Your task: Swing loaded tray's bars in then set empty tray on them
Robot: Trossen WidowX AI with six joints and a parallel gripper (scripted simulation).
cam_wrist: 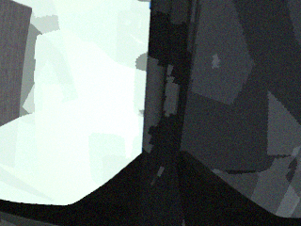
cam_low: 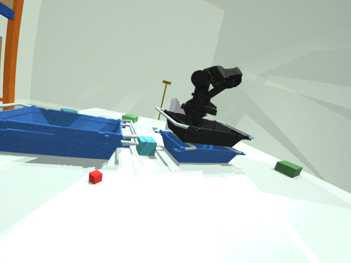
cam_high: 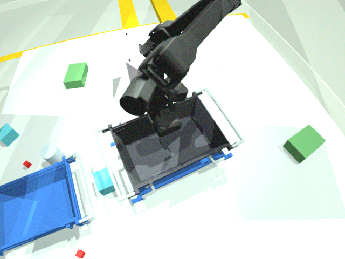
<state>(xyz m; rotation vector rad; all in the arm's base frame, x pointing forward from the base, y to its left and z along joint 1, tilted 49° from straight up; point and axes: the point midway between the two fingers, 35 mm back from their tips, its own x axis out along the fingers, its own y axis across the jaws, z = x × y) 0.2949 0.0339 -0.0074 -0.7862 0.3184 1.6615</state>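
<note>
My gripper tip is 7 cm short of the black tray, 3 cm below it and 2 cm to the right of it. The rest, counted from my gripper tip: cylinder (35 cm to the right, 6 cm below, 3 cm ahead).
</note>
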